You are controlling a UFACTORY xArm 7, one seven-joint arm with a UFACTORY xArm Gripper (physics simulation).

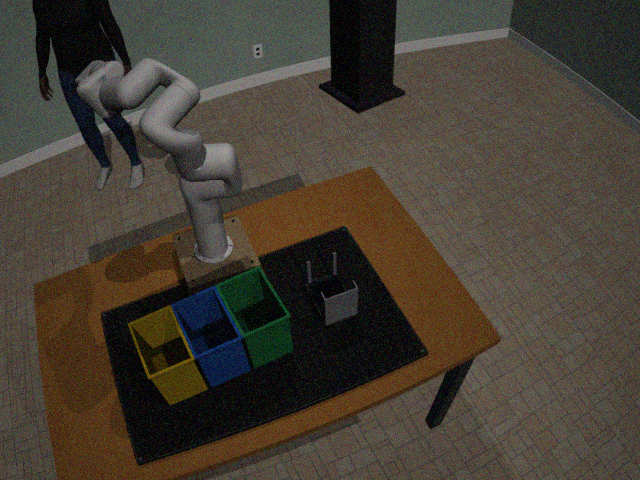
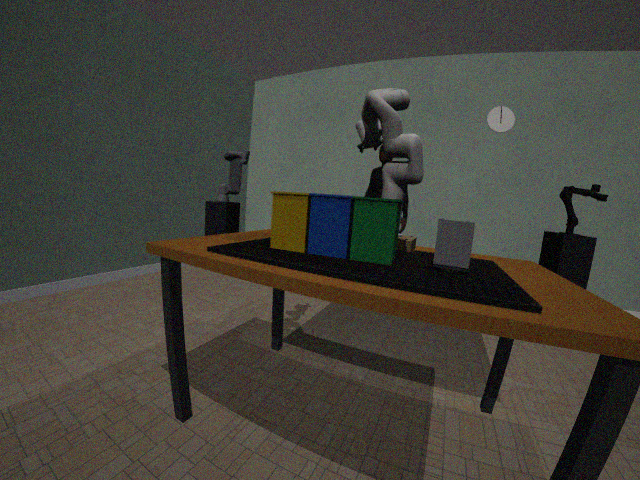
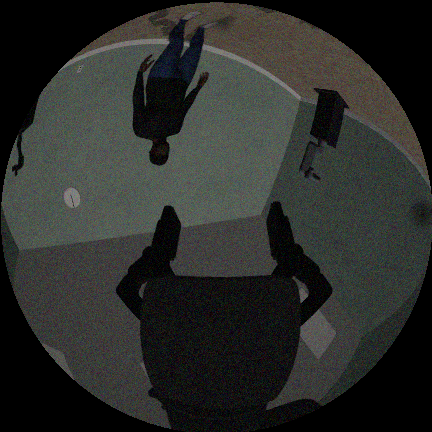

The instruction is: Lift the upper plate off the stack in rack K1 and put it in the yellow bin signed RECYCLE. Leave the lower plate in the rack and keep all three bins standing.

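Frame: origin at the arm's base, x ahead, y left, z up, level; metres.
Where they show: gripper, fingertip midpoint: (image 2: pixel 367 150) (image 3: pixel 221 212); arm's base at its link origin: (image 1: pixel 213 249).
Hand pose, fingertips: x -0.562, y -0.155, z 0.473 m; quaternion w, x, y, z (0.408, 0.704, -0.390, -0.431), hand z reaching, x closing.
Each offset is from my fingertips to the centre of the thing. Level surfaces: height alone.
Rack K1 {dy +0.343, dx +0.912, dz -0.447 m} (image 1: pixel 341 305) (image 2: pixel 453 243) stands on the right part of the mat, with a pale grey panel and two thin upright posts behind it. The space between panel and posts is dark, and I cannot make out the two plates. The yellow bin {dy -0.143, dx +0.860, dz -0.426 m} (image 1: pixel 180 383) (image 2: pixel 289 223) stands upright at the left end of the bin row; its sign is not readable. My gripper (image 3: pixel 221 212) is open and empty, fingers wide apart. It is high up behind the table, far from rack and bins, and faces the room's wall and ceiling.
A blue bin {dy -0.013, dx +0.876, dz -0.426 m} (image 1: pixel 224 362) (image 2: pixel 329 227) and a green bin {dy +0.116, dx +0.891, dz -0.426 m} (image 1: pixel 269 342) (image 2: pixel 374 231) stand upright beside the yellow one, the green one nearest the rack. All stand on the black mat {dz -0.516 m} (image 1: pixel 310 372). The arm's base is behind the bins. A person (image 3: pixel 167 105) stands behind the arm.
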